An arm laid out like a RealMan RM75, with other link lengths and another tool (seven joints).
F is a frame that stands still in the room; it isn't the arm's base.
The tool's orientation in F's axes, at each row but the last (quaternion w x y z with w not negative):
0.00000, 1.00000, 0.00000, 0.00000
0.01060, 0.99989, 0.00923, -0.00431
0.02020, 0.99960, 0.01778, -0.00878
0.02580, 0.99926, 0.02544, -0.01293
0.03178, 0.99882, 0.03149, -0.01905
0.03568, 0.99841, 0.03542, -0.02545
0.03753, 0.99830, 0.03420, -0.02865
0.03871, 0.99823, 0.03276, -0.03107
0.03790, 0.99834, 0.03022, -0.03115
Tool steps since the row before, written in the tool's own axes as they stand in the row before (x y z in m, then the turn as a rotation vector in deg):
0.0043, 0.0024, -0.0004, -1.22, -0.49, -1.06
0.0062, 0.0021, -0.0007, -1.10, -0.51, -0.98
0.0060, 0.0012, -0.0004, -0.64, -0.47, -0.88
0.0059, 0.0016, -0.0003, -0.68, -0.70, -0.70
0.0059, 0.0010, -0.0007, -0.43, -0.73, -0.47
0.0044, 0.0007, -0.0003, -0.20, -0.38, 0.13
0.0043, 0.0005, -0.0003, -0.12, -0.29, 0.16
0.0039, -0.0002, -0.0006, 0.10, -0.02, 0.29
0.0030, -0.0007, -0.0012, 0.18, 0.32, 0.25
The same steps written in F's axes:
0.0043, -0.0024, 0.0004, -1.22, 0.49, 1.06
0.0062, -0.0020, 0.0007, -1.10, 0.51, 0.98
0.0060, -0.0010, 0.0003, -0.64, 0.48, 0.87
0.0060, -0.0013, 0.0002, -0.70, 0.70, 0.68
0.0060, -0.0006, 0.0005, -0.46, 0.73, 0.44
0.0044, -0.0004, 0.0001, -0.23, 0.35, -0.15
0.0043, -0.0002, 0.0001, -0.15, 0.27, -0.17
0.0039, 0.0005, 0.0003, 0.08, 0.00, -0.30
0.0030, 0.0010, 0.0009, 0.18, -0.33, -0.24

